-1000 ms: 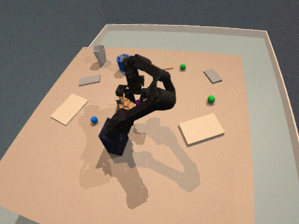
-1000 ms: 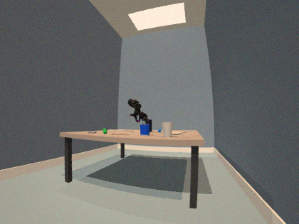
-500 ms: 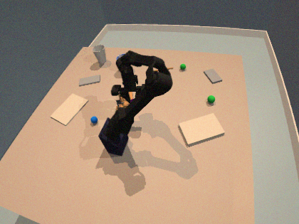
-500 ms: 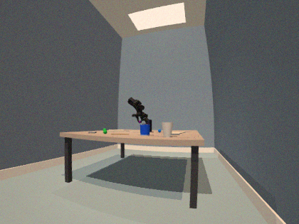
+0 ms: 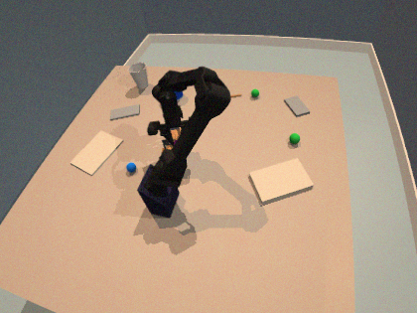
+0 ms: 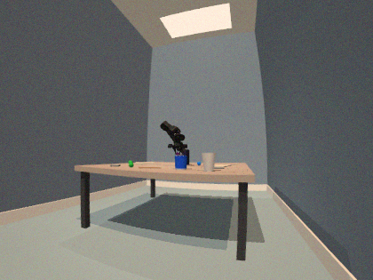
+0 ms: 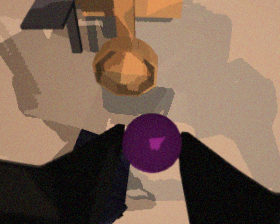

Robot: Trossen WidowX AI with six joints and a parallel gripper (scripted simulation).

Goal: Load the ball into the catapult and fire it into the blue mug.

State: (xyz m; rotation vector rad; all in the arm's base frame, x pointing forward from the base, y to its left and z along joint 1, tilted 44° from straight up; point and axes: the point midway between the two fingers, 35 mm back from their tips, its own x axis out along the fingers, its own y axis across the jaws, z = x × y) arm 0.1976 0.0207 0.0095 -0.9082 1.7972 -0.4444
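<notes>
Right now the orange catapult is 60 mm to the left of my gripper tip, 60 mm below it and 50 mm ahead of it. Round my gripper tip: blue ball: 190 mm to the left, 90 mm below, 90 mm behind; then purple ball: 10 mm above; then thin wooden stick: 420 mm ahead, 100 mm below, 40 mm to the right.
</notes>
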